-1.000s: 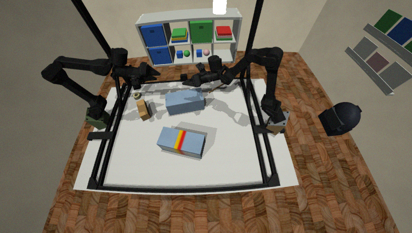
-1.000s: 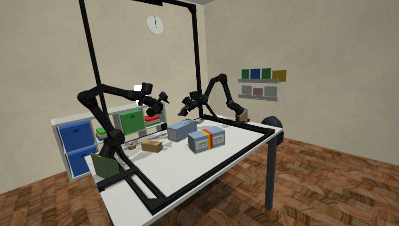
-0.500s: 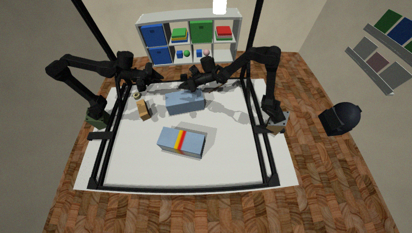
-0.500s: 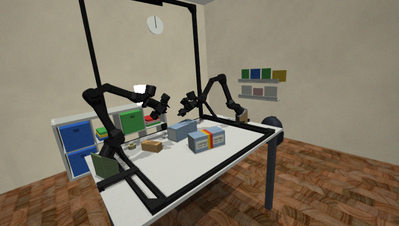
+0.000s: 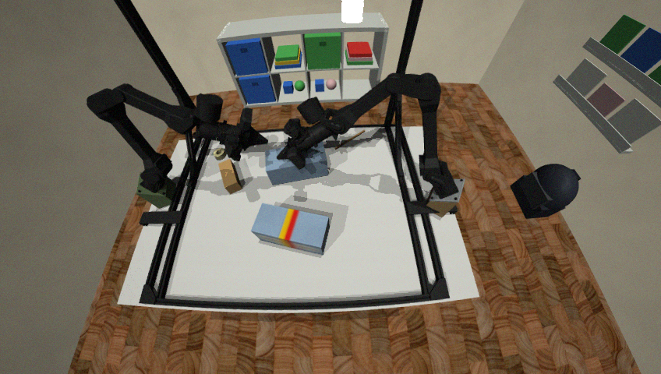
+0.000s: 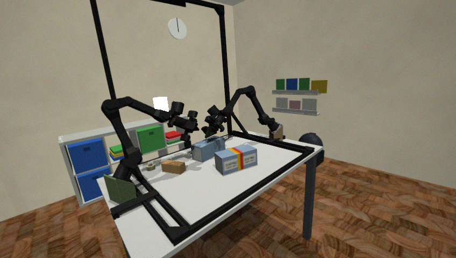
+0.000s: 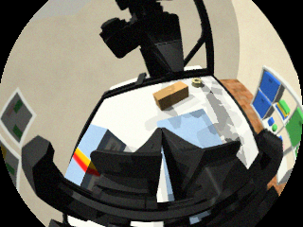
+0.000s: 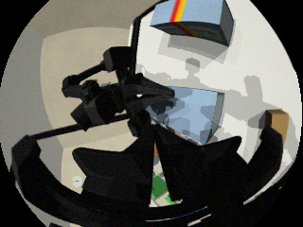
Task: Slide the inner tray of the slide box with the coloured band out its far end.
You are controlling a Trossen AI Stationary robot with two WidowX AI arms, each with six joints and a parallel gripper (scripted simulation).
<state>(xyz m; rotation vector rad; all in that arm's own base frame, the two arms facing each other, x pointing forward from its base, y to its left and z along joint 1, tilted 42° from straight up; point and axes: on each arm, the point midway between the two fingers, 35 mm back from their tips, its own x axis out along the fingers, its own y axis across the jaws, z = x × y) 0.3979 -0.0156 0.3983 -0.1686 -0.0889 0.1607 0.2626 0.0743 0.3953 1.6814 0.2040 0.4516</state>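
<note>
Now: left hand 23 cm short of the slide box, 12 cm above it and 3 cm to the right of it. Also, from my left hand: thin stick: 23 cm to the left, 21 cm behind, 16 cm below; then brown block: 26 cm to the right, 13 cm below, 1 cm ahead.
My right hand is 24 cm short of the slide box, 17 cm above it and 12 cm to the right of it. Round my right hand: thin stick 31 cm to the left, 21 cm below, 20 cm behind; brown block 19 cm below, 17 cm to the right, 2 cm ahead.
</note>
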